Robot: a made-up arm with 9 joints. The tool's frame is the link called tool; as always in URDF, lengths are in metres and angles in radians. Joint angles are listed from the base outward. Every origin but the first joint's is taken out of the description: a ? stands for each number. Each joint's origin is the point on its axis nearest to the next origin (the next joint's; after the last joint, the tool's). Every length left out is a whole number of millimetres.
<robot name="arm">
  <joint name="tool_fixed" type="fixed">
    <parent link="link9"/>
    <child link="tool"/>
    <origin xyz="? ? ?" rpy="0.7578 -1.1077 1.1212"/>
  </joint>
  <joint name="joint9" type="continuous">
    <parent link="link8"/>
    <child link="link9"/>
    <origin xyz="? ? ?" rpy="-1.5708 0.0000 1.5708"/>
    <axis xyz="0 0 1"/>
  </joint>
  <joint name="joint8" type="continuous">
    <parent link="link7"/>
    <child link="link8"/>
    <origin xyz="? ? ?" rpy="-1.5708 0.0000 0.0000"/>
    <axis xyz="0 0 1"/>
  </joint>
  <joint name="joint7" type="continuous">
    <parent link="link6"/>
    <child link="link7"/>
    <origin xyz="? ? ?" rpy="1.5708 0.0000 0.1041"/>
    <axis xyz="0 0 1"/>
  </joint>
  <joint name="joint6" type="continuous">
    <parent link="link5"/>
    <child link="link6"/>
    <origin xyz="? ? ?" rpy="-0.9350 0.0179 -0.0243"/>
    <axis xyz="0 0 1"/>
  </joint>
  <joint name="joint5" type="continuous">
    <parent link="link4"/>
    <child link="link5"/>
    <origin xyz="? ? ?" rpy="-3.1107 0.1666 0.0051"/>
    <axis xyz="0 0 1"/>
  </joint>
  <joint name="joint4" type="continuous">
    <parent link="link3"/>
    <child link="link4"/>
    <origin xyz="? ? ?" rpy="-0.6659 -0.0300 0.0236"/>
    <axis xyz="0 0 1"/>
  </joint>
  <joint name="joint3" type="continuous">
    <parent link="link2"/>
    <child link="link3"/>
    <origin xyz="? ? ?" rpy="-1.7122 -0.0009 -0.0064"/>
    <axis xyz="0 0 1"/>
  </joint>
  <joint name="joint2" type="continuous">
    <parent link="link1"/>
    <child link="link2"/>
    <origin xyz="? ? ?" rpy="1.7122 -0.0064 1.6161"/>
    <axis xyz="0 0 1"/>
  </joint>
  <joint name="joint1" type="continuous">
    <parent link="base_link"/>
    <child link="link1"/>
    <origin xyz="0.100 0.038 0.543" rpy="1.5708 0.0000 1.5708"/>
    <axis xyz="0 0 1"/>
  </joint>
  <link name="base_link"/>
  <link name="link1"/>
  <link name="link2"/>
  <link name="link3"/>
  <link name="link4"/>
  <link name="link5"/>
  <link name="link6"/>
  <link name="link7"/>
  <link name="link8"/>
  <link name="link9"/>
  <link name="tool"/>
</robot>
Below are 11 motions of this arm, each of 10 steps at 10 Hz.
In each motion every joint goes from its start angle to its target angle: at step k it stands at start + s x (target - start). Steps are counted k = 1, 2, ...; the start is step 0. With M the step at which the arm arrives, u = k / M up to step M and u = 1 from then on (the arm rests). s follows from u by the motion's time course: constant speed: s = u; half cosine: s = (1 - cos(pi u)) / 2; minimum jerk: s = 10 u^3 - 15 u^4 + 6 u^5.
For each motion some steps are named. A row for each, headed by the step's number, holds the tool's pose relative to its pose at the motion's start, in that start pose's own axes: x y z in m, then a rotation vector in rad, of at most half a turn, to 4 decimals.
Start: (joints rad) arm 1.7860 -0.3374 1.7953 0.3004 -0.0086 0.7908 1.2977 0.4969 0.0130
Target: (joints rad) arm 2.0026 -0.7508 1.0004 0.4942 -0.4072 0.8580 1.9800 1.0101 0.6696
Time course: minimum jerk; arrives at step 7
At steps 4, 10:
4: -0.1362 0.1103 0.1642 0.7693 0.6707 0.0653
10: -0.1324 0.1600 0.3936 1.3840 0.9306 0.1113

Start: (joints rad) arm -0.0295 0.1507 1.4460 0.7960 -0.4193 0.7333 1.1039 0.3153 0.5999
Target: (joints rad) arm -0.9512 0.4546 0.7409 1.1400 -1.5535 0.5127 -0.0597 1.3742 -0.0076
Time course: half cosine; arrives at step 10
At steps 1, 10:
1: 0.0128 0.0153 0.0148 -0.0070 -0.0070 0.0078
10: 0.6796 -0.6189 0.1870 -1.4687 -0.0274 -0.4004

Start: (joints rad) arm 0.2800 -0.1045 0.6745 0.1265 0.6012 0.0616 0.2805 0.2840 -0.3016
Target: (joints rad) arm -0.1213 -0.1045 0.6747 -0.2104 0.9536 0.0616 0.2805 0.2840 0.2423
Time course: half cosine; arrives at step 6
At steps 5, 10:
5: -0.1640 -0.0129 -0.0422 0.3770 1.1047 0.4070
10: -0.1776 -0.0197 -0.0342 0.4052 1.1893 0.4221

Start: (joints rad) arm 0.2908 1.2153 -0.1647 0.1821 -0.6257 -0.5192 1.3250 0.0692 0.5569
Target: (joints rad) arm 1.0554 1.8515 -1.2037 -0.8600 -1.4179 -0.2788 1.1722 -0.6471 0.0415
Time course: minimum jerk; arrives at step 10
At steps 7, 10:
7: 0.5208 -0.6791 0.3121 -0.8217 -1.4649 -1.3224
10: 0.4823 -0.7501 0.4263 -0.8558 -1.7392 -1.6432

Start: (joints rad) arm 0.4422 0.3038 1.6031 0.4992 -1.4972 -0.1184 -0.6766 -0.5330 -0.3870
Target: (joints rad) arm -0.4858 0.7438 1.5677 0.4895 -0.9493 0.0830 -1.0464 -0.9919 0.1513
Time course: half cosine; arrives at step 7
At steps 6, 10:
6: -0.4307 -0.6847 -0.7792 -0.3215 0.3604 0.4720
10: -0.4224 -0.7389 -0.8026 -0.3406 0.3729 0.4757

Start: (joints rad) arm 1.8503 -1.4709 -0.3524 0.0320 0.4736 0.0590 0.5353 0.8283 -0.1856
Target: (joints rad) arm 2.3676 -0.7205 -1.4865 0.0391 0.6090 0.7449 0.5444 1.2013 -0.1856
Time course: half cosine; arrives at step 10
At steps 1, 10:
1: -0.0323 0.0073 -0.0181 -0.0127 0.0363 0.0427
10: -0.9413 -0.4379 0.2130 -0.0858 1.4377 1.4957

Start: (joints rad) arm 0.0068 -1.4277 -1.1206 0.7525 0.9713 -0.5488 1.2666 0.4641 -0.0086
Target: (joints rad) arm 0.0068 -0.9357 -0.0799 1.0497 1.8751 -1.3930 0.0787 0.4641 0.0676
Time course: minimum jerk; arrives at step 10
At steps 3, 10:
3: 0.0937 -0.0108 0.0763 -0.0244 -0.2936 0.0118
10: 0.0787 -0.0308 0.4682 -0.3890 -1.8109 0.1346

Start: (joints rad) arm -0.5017 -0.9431 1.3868 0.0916 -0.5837 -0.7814 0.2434 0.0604 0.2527
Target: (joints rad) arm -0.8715 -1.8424 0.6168 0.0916 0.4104 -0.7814 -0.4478 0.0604 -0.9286
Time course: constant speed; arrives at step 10
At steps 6, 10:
6: 0.1256 -0.4316 -0.6349 -1.6555 -0.6291 -0.0536
10: 0.2963 -0.8682 -0.6296 -2.5697 -1.1357 -0.1212

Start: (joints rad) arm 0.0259 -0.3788 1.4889 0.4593 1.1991 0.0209 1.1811 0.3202 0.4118
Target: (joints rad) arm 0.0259 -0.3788 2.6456 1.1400 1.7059 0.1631 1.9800 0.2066 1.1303
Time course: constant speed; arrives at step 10
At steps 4, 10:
4: 0.2553 -0.1465 0.0185 0.2226 -0.2105 -0.0091
10: 0.6039 -0.3557 0.3306 0.6304 -0.6281 0.1453

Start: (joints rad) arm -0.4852 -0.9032 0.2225 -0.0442 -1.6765 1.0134 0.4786 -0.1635 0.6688
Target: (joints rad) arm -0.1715 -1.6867 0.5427 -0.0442 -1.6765 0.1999 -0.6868 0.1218 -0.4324
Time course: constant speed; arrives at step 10
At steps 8, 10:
8: 0.0156 0.0875 0.9198 -0.6258 -1.7493 -0.7116
10: -0.1296 0.0895 1.0565 -0.8623 -2.1531 -1.0993

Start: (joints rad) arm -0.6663 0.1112 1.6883 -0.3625 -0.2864 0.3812 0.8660 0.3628 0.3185
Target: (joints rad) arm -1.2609 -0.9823 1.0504 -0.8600 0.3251 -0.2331 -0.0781 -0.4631 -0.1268
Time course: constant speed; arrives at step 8
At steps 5, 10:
5: 0.5699 -0.3844 0.0096 -0.0577 0.3799 -1.0512
10: 0.5876 -0.8621 -0.2403 -0.3680 0.6599 -1.7193

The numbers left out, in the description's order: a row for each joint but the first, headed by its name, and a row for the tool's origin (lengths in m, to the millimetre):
tool: -0.040 -0.058 0.000
joint9: -0.320 -0.345 0.000
joint8: -0.060 -0.364 0.000
joint7: -0.073 -0.298 0.000
joint6: -0.029 0.233 0.000
joint5: -0.044 -0.044 0.000
joint4: 0.118 -0.222 0.000
joint3: -0.017 -0.132 0.000
joint2: 0.389 0.047 0.000

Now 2 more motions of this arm.
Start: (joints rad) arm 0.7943 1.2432 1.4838 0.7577 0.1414 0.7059 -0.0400 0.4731 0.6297
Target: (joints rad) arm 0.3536 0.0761 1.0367 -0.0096 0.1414 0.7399 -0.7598 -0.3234 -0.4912
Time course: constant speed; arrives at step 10
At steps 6, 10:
6: 0.3196 -0.4430 -0.1643 -0.5724 0.0285 -0.7894
10: 0.3437 -0.9529 -0.2588 -0.9227 0.2205 -1.4239

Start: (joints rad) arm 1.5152 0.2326 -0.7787 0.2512 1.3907 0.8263 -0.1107 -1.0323 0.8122
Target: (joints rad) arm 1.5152 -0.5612 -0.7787 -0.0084 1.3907 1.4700 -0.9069 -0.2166 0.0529
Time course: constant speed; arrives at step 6
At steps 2, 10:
2: -0.3917 0.1888 -0.0669 -0.1005 0.3382 0.5106
10: -1.1838 -0.1828 0.2924 -0.1061 0.3757 1.8199

